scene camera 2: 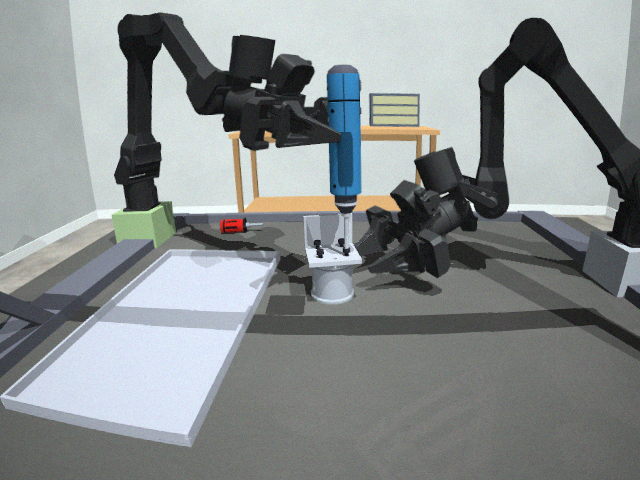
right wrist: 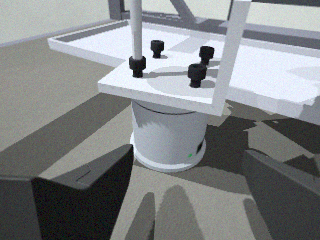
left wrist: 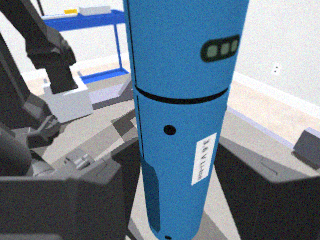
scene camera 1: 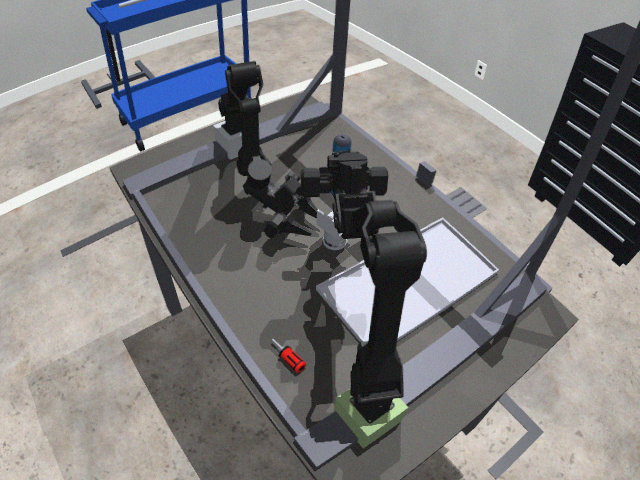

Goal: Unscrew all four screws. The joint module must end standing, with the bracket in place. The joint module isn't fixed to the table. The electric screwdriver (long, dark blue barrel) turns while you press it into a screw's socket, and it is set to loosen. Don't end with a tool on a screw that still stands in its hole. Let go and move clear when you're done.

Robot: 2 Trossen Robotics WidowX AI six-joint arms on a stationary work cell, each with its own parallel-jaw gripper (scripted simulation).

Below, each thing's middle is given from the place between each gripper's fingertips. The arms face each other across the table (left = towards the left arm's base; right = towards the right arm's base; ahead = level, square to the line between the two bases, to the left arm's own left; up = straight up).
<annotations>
My right hand is 6 cm to the right of the white bracket [scene camera 2: 328, 229], 6 cm past it and 3 cm below it. From my right hand the other things lie so: white tray [scene camera 2: 146, 356] (25 cm to the left, 18 cm behind, 4 cm below); joint module [scene camera 2: 331, 284] (6 cm behind, 5 cm to the left, 2 cm below).
Now: left hand 160 mm above the white bracket. Also, from my left hand: white tray: 120 mm behind, 190 mm to the left, 230 mm below; joint module: 200 mm below.
</annotations>
